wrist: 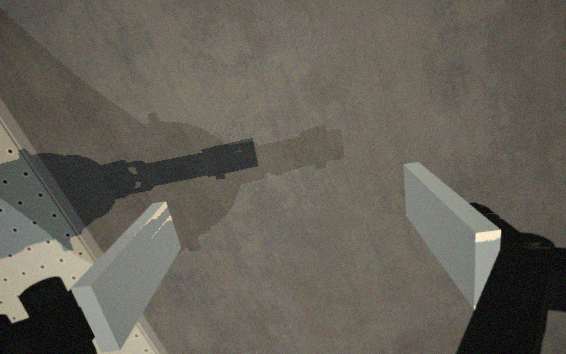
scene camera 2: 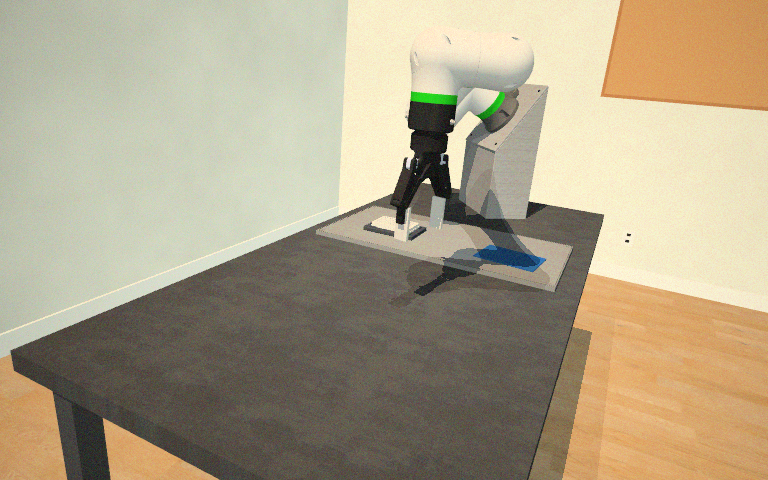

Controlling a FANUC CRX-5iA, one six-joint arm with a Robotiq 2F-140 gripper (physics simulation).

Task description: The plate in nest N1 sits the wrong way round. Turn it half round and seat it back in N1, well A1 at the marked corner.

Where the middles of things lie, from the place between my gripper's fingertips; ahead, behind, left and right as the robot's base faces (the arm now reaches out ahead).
Labels:
The blue rectangle (scene camera 2: 508, 257) is 37 cm behind my hand, 16 cm to the left of it and 14 cm below it.

